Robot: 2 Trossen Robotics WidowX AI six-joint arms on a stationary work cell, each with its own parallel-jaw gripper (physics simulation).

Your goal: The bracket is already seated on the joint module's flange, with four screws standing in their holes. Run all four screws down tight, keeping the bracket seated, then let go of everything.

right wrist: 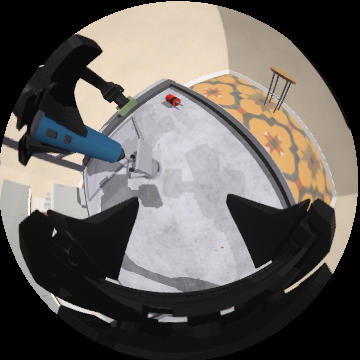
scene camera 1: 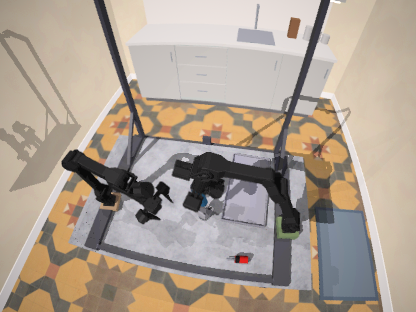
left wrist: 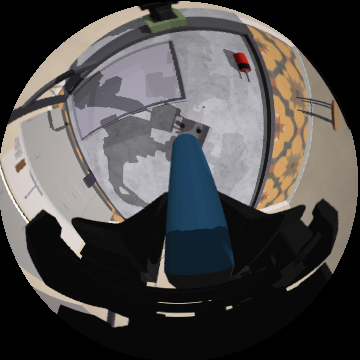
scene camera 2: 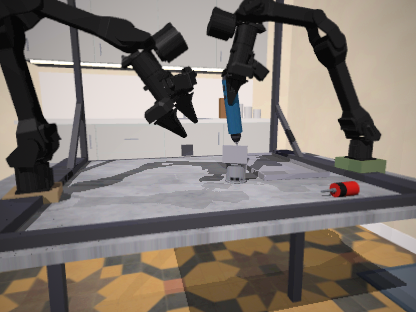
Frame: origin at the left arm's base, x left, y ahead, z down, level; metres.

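Seen in the pictures: left gripper, fingertip midpoint: (right wrist: 76, 142) (scene camera 1: 196, 193) (left wrist: 190, 195) (scene camera 2: 228, 103); right gripper, fingertip midpoint: (right wrist: 183, 200) (scene camera 1: 166, 211) (scene camera 2: 191, 129); left arm's base at its link origin: (right wrist: 123, 102) (scene camera 1: 288, 226) (scene camera 2: 359, 158); right arm's base at its link origin: (scene camera 1: 109, 200) (scene camera 2: 35, 189).
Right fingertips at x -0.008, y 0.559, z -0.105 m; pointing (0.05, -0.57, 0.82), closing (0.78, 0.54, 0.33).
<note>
Offsets run from my right fingertips to a thing's top centre.
The grey bracket (scene camera 2: 235, 154) (right wrist: 145, 156) sits on the round joint module {dx -0.057, dy -0.153, dz +0.096 m} (scene camera 2: 235, 173) on the table. Dark screw heads (left wrist: 198, 130) (right wrist: 132, 169) show on the bracket's face; the driver hides part of it in the left wrist view. My left gripper (scene camera 2: 233, 92) (left wrist: 190, 195) is shut on a blue screwdriver {dx -0.061, dy -0.144, dz -0.147 m} (scene camera 2: 233, 114) (left wrist: 192, 192) (right wrist: 85, 140), held nearly upright with its black nose close above the bracket. Whether its bit sits in a screw is too small to tell. My right gripper (scene camera 1: 165, 210) (scene camera 2: 190, 129) (right wrist: 183, 200) is open and empty, above the table, left of the bracket in both scene views.
A red tool {dx +0.159, dy -0.319, dz +0.125 m} (scene camera 1: 242, 259) (scene camera 2: 345, 189) (left wrist: 242, 62) (right wrist: 172, 100) with thin metal prongs lies near the table's front right. A shallow grey tray (scene camera 1: 244, 222) lies right of the bracket. Dark frame posts (scene camera 1: 119, 65) (scene camera 1: 306, 65) stand at the table's rear corners.
</note>
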